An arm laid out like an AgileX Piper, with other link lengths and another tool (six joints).
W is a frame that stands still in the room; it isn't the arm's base.
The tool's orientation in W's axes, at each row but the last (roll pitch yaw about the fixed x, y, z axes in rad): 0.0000, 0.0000, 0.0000; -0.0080, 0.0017, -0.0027; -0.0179, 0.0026, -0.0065; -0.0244, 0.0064, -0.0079; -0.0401, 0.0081, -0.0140; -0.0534, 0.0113, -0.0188
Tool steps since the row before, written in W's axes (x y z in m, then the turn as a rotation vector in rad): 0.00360, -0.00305, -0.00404, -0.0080, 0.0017, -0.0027; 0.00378, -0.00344, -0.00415, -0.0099, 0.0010, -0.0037; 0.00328, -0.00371, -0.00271, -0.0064, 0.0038, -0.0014; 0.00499, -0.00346, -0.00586, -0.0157, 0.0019, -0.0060; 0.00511, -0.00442, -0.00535, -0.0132, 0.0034, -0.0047; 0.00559, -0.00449, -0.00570, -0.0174, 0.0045, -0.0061
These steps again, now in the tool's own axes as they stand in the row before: 0.00360, -0.00305, -0.00404, -0.0080, 0.0017, -0.0027; 0.00380, -0.00340, -0.00417, -0.0099, 0.0010, -0.0037; 0.00331, -0.00364, -0.00277, -0.0064, 0.0038, -0.0013; 0.00505, -0.00328, -0.00591, -0.0157, 0.0019, -0.0061; 0.00521, -0.00413, -0.00548, -0.0132, 0.0034, -0.0047; 0.00574, -0.00408, -0.00586, -0.0174, 0.0045, -0.0061
